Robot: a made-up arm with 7 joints.
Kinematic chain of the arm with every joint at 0, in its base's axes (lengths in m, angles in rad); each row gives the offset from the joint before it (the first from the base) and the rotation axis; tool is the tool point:
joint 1: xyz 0 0 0.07 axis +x
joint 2: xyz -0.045 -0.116 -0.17 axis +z
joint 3: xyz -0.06 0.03 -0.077 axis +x
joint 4: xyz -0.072 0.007 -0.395 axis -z
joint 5: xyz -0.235 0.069 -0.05 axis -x
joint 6: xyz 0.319 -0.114 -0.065 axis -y
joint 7: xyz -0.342 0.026 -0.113 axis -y
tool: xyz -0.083 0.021 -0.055
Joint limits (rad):
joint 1: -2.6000..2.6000
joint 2: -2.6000..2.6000
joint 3: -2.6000..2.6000
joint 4: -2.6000..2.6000
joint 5: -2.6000..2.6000
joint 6: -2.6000..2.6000
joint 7: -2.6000..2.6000
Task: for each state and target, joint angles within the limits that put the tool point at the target. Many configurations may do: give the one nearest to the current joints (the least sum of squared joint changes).
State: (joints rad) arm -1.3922 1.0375 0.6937 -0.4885 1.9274 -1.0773 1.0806
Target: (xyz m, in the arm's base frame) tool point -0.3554 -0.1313 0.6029
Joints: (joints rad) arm -1.5346 1.7278 1.2880 -0.3229 1.2028 -1.4923 1.0406
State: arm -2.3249 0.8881 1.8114 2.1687 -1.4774 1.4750 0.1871
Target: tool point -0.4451 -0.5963 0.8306
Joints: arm -2.5824 0.9893 1.3052 2.4340 -1.3820 1.6755 0.1819
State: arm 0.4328 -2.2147 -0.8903 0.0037 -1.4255 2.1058 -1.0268
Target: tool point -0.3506 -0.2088 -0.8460
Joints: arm 0.1120 -2.1418 -0.8702 0.1476 -1.4613 2.2102 -0.9921
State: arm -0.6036 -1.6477 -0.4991 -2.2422 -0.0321 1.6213 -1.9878
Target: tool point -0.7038 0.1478 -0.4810
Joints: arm -0.4477 -1.9545 -1.2523 -2.3012 -0.2825 1.2327 -2.1561
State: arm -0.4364 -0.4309 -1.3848 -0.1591 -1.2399 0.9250 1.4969
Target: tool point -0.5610 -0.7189 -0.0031
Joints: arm -0.5896 -0.5956 -1.9590 -0.1423 -1.4659 0.7702 1.7069
